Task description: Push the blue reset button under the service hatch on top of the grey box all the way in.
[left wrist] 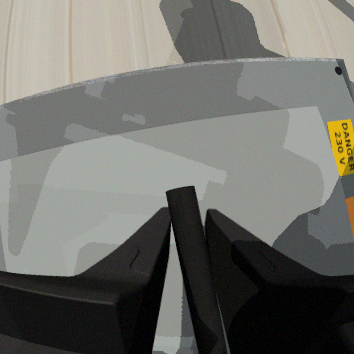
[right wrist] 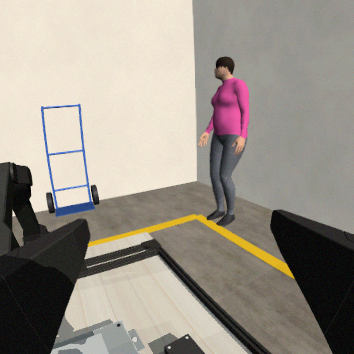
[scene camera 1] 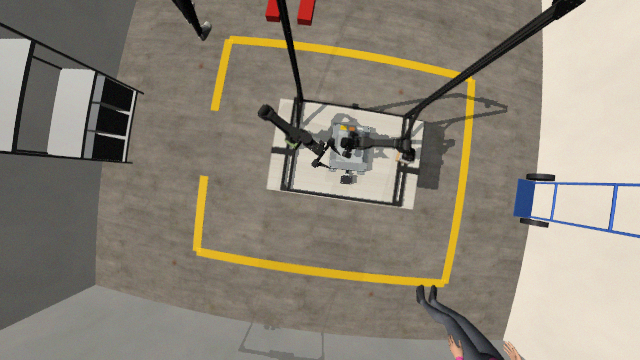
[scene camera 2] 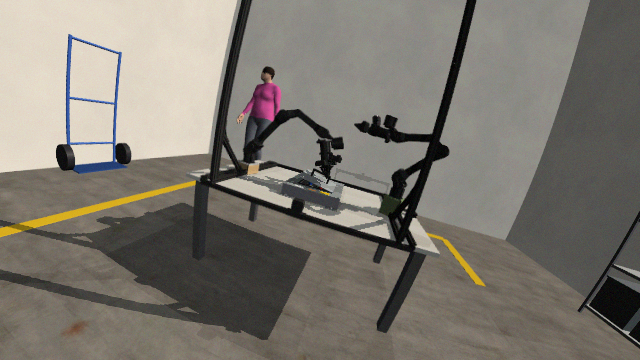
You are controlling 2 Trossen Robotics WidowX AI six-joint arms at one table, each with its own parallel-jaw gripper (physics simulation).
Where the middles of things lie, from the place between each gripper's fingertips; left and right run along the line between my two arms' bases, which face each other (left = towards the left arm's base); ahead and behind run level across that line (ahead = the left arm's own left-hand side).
I see my left gripper 40 mm to the right of the service hatch (left wrist: 273, 172) and 10 mm above it.
The service hatch is 340 mm below my right hand, 170 mm behind it and 120 mm to the left of it.
